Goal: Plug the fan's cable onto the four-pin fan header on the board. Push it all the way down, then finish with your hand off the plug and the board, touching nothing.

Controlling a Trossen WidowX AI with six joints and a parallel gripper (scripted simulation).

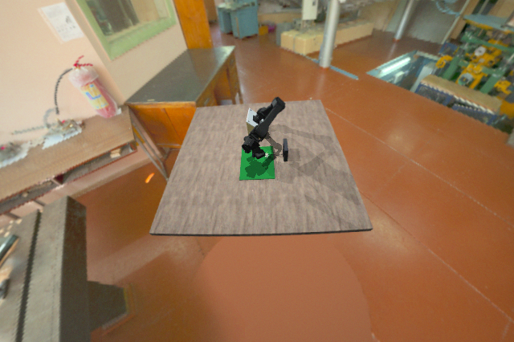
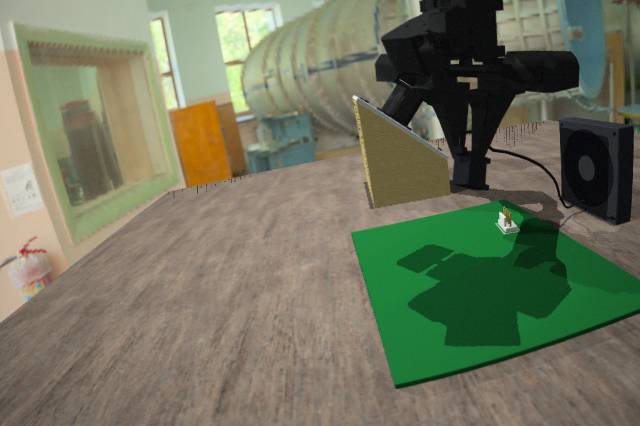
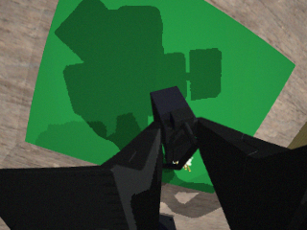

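Now: the green board 2 cm behind my gripper tip, 1 cm to the left of it and 13 cm below it. Also, from my gripper tip: black fan 9 cm behind, 21 cm to the left, 6 cm below; then fan header 8 cm behind, 8 cm to the left, 12 cm below; then fan plug 1 cm to the left, 1 cm below.
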